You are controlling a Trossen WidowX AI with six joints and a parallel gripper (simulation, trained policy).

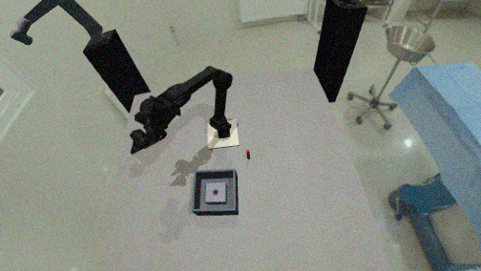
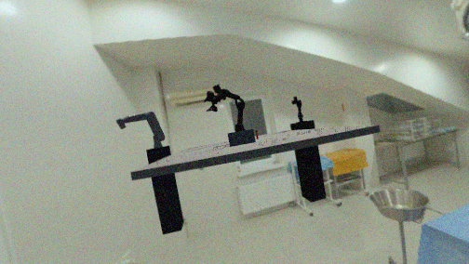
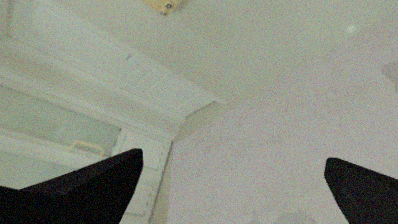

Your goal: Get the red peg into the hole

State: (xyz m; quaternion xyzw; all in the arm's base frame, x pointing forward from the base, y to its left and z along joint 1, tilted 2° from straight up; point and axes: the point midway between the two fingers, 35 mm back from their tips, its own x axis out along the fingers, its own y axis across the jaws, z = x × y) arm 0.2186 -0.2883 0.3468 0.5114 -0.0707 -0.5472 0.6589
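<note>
The red peg lies 41 cm to the left of my gripper tip, 31 cm below it and 6 cm behind it. Round my gripper tip: plate (30 cm below, 23 cm to the left, 11 cm ahead); then dark box (32 cm below, 23 cm to the left, 11 cm ahead).
</note>
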